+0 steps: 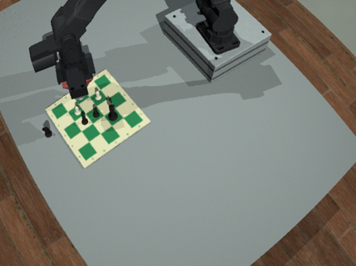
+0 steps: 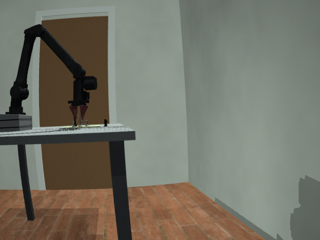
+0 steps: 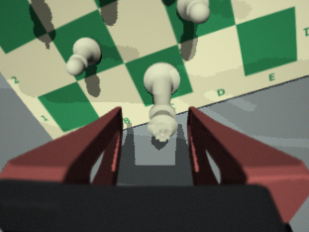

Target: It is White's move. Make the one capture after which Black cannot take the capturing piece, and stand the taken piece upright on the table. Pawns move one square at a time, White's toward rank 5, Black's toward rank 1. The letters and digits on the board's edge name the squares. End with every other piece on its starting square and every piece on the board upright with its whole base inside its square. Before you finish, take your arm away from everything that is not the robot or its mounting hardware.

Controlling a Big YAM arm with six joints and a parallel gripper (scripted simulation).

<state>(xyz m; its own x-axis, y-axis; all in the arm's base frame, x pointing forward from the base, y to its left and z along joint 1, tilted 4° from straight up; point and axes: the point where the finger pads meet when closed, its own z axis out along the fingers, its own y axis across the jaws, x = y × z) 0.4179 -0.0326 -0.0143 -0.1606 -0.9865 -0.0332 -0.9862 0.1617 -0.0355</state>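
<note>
Right now my hand is 10 mm above the tall white piece. Also, from my hand: black piece (130 mm ahead, 70 mm to the left, 40 mm below); then green-and-cream chessboard (80 mm to the left, 50 mm below, 10 mm behind).
</note>
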